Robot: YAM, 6 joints.
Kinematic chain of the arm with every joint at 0, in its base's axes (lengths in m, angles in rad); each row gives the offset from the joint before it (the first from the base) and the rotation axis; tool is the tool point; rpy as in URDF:
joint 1: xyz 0 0 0.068 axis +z
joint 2: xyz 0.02 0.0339 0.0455 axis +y
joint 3: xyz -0.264 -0.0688 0 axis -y
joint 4: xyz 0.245 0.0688 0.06 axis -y
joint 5: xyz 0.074 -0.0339 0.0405 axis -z
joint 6: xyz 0.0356 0 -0.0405 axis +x
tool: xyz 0 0 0 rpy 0 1.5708 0
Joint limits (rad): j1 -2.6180..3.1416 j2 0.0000..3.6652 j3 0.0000..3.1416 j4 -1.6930..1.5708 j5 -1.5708..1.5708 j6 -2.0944..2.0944
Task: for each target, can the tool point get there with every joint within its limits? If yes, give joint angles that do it. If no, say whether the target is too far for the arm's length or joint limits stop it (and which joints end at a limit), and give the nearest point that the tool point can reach.
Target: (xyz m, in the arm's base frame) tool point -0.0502 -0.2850 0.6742
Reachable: yes | joints -1.7583 1.8944 2.6969 0.2062 -0.1074 -1.5473
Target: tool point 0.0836 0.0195 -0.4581
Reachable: no: joint limits stop it (at a limit: joint 2) | nearest point 0.1198 0.0279 -0.3578 | short by 0.107 m
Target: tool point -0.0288 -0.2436 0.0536
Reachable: yes | joints -1.7911 1.9770 0.7783 -0.6294 -0.7826 -1.3722
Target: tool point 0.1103 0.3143 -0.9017
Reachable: no: too far | nearest point 0.0937 0.2671 -0.3787 | short by 0.525 m
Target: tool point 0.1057 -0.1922 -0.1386
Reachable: yes | joints -0.9469 2.8543 1.0733 -0.4902 0.8397 0.9098
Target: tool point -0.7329 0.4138 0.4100
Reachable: no: too far | nearest point -0.5300 0.2993 0.3259 | short by 0.248 m
